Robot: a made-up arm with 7 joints.
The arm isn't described. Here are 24 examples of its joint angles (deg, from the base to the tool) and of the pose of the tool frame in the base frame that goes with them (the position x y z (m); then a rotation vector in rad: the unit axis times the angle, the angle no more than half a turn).
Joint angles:
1: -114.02 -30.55 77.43 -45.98 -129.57 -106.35 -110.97
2: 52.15 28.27 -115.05 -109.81 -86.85 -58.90 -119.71
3: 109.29 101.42 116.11 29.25 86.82 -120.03 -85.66
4: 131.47 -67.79 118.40 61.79 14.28 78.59 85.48
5: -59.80 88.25 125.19 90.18 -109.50 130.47 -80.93
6: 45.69 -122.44 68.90 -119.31 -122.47 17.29 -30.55
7: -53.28 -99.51 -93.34 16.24 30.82 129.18 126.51
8: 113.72 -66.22 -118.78 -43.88 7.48 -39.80 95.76
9: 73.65 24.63 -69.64 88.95 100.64 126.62 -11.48
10: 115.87 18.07 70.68 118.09 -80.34 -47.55 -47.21
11: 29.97 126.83 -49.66 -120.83 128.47 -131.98 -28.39
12: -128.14 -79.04 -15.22 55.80 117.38 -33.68 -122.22
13: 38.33 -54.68 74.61 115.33 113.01 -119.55 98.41
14: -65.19 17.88 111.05 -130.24 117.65 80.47 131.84
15: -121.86 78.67 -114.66 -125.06 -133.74 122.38 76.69
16: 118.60 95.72 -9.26 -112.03 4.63 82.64 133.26
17: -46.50 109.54 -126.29 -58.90 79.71 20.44 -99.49
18: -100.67 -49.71 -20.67 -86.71 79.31 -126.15 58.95
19: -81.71 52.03 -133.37 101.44 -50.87 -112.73 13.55
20: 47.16 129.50 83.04 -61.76 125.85 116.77 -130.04
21: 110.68 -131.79 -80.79 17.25 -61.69 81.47 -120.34
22: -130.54 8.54 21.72 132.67 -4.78 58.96 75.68
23: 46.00 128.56 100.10 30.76 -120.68 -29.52 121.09
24: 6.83 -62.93 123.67 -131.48 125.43 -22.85 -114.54
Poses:
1: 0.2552 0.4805 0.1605 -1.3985 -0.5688 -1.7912
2: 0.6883 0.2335 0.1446 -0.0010 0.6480 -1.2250
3: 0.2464 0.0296 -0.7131 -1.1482 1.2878 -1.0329
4: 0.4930 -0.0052 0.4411 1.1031 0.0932 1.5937
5: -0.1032 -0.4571 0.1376 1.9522 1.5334 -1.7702
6: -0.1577 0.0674 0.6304 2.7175 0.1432 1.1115
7: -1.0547 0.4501 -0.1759 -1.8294 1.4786 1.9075
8: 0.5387 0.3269 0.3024 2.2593 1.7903 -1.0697
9: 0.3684 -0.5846 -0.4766 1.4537 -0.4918 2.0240
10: 0.1146 0.2910 -0.2589 -0.8881 -1.1600 -0.0076
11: 0.1379 0.1431 0.9184 -0.2716 2.0083 0.6530
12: 0.7183 0.8121 0.0324 1.5586 1.9448 0.0064
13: 0.2800 0.2304 0.2648 0.5735 1.0198 -0.3304
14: -0.0398 -0.1112 0.3178 -1.8148 1.8878 0.0838
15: 0.0023 -0.0627 0.2734 0.2418 0.1180 -1.1590
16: 0.7177 -0.4796 0.1827 1.7520 0.8288 1.8429
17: 0.4539 0.0532 0.3815 -1.2647 -1.6166 -0.6980
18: -0.3193 0.4388 0.0107 1.9945 1.6004 0.5521
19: -0.4600 -0.0954 0.6186 0.5674 -2.8399 -1.0118
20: -0.5023 -0.8582 0.2609 -2.4181 1.6397 0.6321
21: 0.1235 0.0249 0.5708 -0.4804 -1.0365 1.7859
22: -0.0294 -0.2569 0.5735 1.3603 0.7068 1.5781
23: 0.3826 -0.3596 -0.0476 1.3403 2.1200 -1.4009
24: 0.5272 0.5549 -0.1530 -0.1625 1.2337 -1.3919
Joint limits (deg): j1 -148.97..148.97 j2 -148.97..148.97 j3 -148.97..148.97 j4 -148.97..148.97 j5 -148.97..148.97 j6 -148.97..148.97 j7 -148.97..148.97
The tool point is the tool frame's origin. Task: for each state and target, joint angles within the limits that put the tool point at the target. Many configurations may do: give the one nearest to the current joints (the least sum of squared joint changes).
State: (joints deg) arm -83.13 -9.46 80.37 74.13 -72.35 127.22 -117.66
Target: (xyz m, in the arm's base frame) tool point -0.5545 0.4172 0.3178
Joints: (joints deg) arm -87.04 -21.33 76.47 77.59 -79.02 113.98 -126.66
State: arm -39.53 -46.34 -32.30 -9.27 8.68 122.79 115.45
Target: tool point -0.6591 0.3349 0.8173
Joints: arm -10.36 -68.88 -48.31 -48.32 3.82 111.31 135.72
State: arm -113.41 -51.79 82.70 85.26 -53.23 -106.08 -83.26
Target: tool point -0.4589 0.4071 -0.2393
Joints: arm -125.67 -65.73 98.87 83.69 -21.71 -97.11 -75.99
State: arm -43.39 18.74 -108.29 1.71 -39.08 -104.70 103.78
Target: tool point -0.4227 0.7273 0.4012
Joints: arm -62.33 -11.49 -124.22 -25.43 -51.28 -103.72 93.32
